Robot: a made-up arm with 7 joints. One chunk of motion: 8 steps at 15 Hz.
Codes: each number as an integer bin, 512 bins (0 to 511) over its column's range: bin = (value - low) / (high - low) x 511, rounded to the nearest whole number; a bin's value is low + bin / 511 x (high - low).
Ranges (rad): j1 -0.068..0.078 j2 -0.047..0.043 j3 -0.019..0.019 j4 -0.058..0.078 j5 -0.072..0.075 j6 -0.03..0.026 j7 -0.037..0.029
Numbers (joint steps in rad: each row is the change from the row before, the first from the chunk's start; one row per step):
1: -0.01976 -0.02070 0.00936 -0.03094 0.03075 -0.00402 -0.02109
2: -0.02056 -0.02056 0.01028 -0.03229 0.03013 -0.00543 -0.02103
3: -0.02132 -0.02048 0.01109 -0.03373 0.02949 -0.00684 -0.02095
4: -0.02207 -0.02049 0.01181 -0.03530 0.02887 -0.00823 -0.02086
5: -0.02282 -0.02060 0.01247 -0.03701 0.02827 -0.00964 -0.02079
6: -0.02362 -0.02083 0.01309 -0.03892 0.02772 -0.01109 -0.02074
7: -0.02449 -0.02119 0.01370 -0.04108 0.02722 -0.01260 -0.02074
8: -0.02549 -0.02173 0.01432 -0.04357 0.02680 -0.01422 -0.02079
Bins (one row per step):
1: 169 149 381 102 357 237 123
2: 166 150 394 97 355 224 124
3: 163 151 405 91 353 211 124
4: 161 151 414 85 351 199 125
5: 158 150 423 79 349 186 126
6: 155 149 432 72 347 173 126
7: 152 147 440 64 345 159 126
8: 149 143 448 54 343 144 126

